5 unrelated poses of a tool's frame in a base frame.
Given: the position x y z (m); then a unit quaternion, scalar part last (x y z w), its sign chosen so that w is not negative.
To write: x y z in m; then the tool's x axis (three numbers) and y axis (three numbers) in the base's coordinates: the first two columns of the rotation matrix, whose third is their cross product. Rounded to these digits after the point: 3 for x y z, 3 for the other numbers.
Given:
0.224 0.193 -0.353 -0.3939 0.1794 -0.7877 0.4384
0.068 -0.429 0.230 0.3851 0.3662 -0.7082 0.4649
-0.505 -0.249 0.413 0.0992 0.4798 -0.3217 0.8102
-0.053 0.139 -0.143 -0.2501 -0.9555 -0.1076 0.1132
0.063 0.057 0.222 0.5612 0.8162 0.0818 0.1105
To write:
0.224 0.193 -0.353 -0.305 -0.832 0.463 0.549 -0.551 -0.628
0.068 -0.429 0.230 -0.271 -0.376 -0.886 0.940 -0.300 -0.161
-0.505 -0.249 0.413 0.333 -0.426 -0.841 0.616 0.773 -0.148
-0.053 0.139 -0.143 -0.849 0.454 0.270 0.502 0.852 0.149
0.063 0.057 0.222 -0.346 0.934 -0.089 0.898 0.357 0.258

